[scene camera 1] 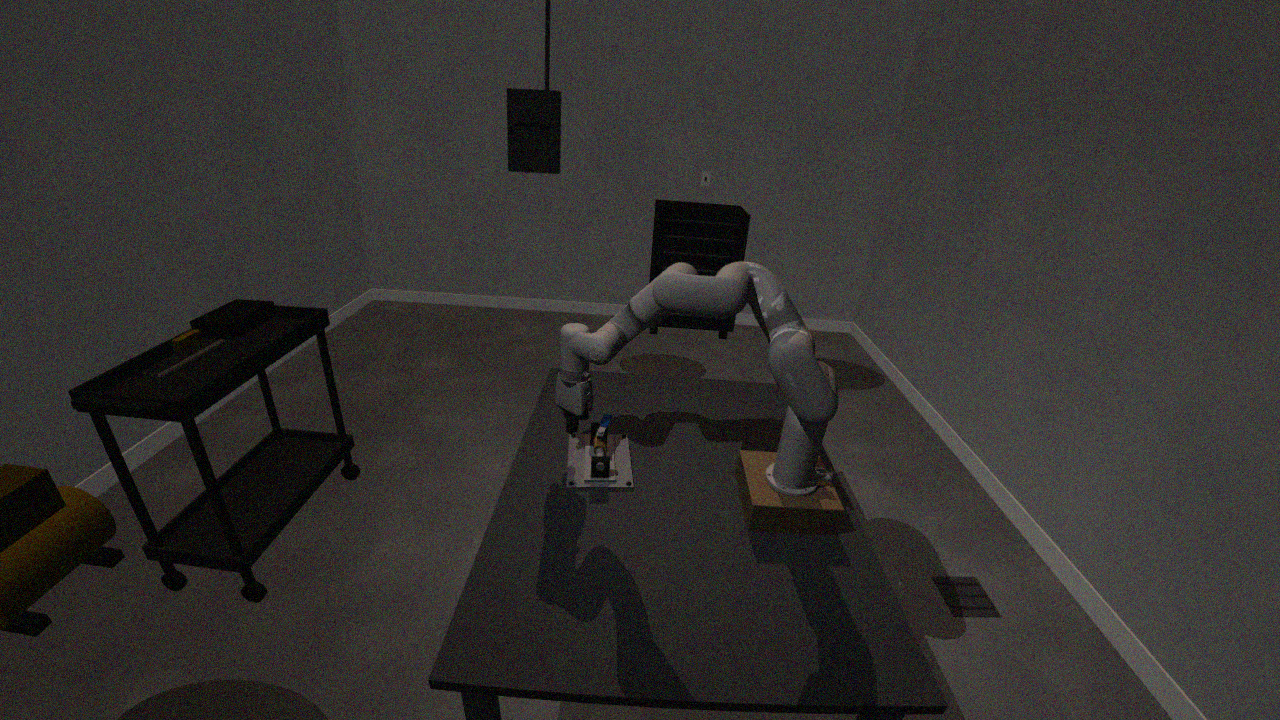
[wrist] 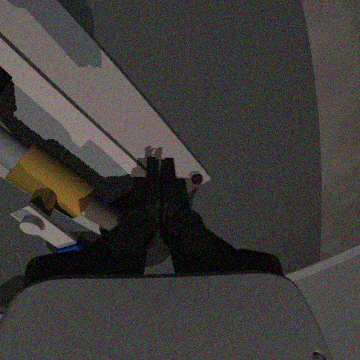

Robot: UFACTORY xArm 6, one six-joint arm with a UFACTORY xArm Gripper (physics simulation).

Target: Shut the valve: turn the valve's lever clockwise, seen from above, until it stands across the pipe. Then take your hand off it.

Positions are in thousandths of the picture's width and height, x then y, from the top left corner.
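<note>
There is a pale plate (scene camera 1: 450,630) that I can see, and a valve (scene camera 1: 468,630) is visible to me as well. My wrist view shows them both: the valve (wrist: 176,440) and the plate (wrist: 168,129).
</note>
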